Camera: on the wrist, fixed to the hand. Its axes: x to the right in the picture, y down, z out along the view.
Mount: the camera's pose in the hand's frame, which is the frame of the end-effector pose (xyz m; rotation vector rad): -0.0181 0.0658 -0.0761 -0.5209 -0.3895 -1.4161
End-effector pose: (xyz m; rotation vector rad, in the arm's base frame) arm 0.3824 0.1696 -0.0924 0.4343 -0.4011 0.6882
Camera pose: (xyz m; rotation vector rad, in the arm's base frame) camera 0.3409 0.2442 -0.1486 0.2517 -0.5021 -0.8789
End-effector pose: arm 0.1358 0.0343 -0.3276 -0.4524 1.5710 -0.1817
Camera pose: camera 0.0494 0.0887 -0.3318 -1.8421 0.6478 -0.7044
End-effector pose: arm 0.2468 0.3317 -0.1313 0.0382 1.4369 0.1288
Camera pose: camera 0.1649 0.3911 -0.1168 -1.2818 0.7452 -0.6393
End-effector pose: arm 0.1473 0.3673 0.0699 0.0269 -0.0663 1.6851
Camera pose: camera 0.0857 0.3464 -0.0089 0.0042 -0.6217 0.1981
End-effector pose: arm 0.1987 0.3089 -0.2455 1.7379 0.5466 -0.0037
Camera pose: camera 0.1843 0.3639 -0.1605 0.5458 1.2309 -1.0645
